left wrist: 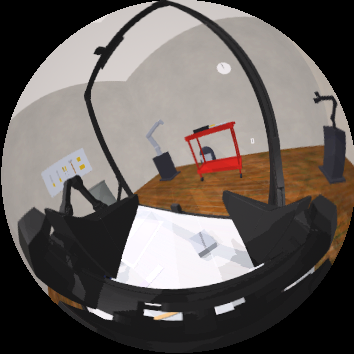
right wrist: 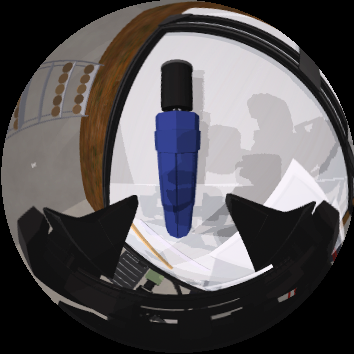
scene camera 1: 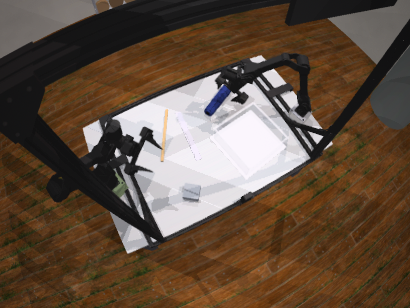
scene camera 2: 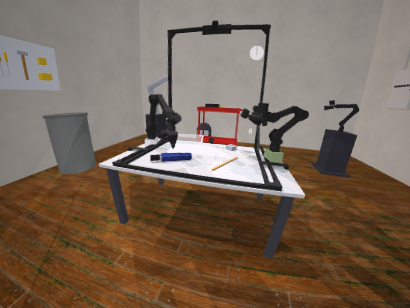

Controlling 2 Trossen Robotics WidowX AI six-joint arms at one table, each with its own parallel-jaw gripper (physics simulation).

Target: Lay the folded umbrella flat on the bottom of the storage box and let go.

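The folded umbrella (scene camera 1: pixel 217 101) (scene camera 2: pixel 176 157) (right wrist: pixel 176 150), blue with a black handle, lies on the table outside the storage box. The clear-walled storage box (scene camera 1: pixel 250 137) stands at the right of the table in scene camera 1, its white bottom bare. My right gripper (scene camera 1: pixel 232 90) (scene camera 2: pixel 173 145) (right wrist: pixel 182 198) is open and empty above the umbrella; its arm hides part of the handle end in scene camera 1. In the right wrist view the narrow blue end reaches down between the fingers. My left gripper (scene camera 1: pixel 157 160) (left wrist: pixel 180 196) is open and empty, away from both, at the table's left in scene camera 1.
An orange stick (scene camera 1: pixel 164 135) (scene camera 2: pixel 225 163) and a pale, see-through strip (scene camera 1: pixel 188 136) lie between my left gripper and the box. A small grey block (scene camera 1: pixel 191 192) (scene camera 2: pixel 231 147) (left wrist: pixel 203 243) sits near the front edge in scene camera 1. Black frame rails border the table.
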